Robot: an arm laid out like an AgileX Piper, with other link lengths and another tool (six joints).
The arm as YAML. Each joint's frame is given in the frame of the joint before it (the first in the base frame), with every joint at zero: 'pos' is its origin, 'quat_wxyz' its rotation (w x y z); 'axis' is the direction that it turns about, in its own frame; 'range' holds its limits. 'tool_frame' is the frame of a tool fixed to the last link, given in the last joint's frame.
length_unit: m
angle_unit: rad
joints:
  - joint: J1
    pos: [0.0, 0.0, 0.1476]
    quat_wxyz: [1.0, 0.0, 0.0, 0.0]
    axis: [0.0, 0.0, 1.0]
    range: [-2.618, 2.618]
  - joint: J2
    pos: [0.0, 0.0, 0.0]
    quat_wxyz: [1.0, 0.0, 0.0, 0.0]
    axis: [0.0, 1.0, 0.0]
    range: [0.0, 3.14]
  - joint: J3
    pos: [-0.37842, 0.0, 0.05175]
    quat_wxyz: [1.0, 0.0, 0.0, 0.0]
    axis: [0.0, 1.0, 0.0]
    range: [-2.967, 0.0]
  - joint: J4
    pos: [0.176, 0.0, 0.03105]
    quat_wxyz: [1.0, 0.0, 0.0, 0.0]
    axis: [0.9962, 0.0, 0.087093]
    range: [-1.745, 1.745]
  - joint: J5
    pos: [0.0, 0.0, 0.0]
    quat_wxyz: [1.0, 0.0, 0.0, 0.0]
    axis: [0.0, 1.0, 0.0]
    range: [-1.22, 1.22]
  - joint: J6
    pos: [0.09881, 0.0, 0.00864]
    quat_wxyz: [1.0, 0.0, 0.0, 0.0]
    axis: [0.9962, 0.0, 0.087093]
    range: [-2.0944, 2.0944]
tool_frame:
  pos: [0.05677, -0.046, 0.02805]
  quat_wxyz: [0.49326, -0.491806, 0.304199, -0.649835]
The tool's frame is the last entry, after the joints.
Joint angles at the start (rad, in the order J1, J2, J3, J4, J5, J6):
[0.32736, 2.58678, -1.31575, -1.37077, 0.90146, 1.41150]
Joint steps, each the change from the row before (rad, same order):
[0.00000, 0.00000, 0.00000, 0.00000, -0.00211, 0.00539]
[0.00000, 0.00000, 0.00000, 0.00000, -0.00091, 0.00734]
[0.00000, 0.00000, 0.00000, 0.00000, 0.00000, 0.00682]
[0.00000, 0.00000, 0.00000, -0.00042, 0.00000, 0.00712]
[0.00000, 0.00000, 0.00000, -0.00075, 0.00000, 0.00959]
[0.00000, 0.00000, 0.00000, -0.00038, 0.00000, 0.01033]
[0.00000, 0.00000, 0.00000, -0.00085, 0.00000, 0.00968]
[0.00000, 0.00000, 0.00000, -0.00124, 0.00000, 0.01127]
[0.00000, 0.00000, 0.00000, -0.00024, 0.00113, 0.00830]
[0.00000, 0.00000, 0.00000, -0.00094, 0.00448, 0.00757]
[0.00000, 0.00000, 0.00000, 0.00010, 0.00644, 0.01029]
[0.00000, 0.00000, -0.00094, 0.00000, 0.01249, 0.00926]
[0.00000, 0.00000, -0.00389, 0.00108, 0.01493, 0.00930]
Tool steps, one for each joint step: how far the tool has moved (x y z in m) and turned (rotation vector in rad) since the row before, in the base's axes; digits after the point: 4 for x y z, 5 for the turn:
[-0.0001, 0.0000, -0.0003, 0.00374, -0.00354, -0.00264]
[-0.0003, -0.0001, -0.0001, 0.00328, -0.00502, -0.00433]
[-0.0003, -0.0002, 0.0000, 0.00227, -0.00475, -0.00433]
[-0.0003, -0.0002, 0.0001, 0.00222, -0.00501, -0.00413]
[-0.0003, -0.0002, 0.0001, 0.00293, -0.00677, -0.00540]
[-0.0004, -0.0002, 0.0001, 0.00331, -0.00724, -0.00621]
[-0.0003, -0.0002, 0.0001, 0.00293, -0.00685, -0.00536]
[-0.0003, -0.0002, 0.0001, 0.00333, -0.00800, -0.00600]
[-0.0004, -0.0003, 0.0002, 0.00166, -0.00593, -0.00546]
[-0.0004, -0.0005, 0.0007, -0.00193, -0.00589, -0.00557]
[-0.0008, -0.0008, 0.0009, -0.00246, -0.00792, -0.00894]
[-0.0008, -0.0011, 0.0018, -0.00814, -0.00881, -0.01038]
[-0.0005, -0.0011, 0.0024, -0.00904, -0.01184, -0.01226]

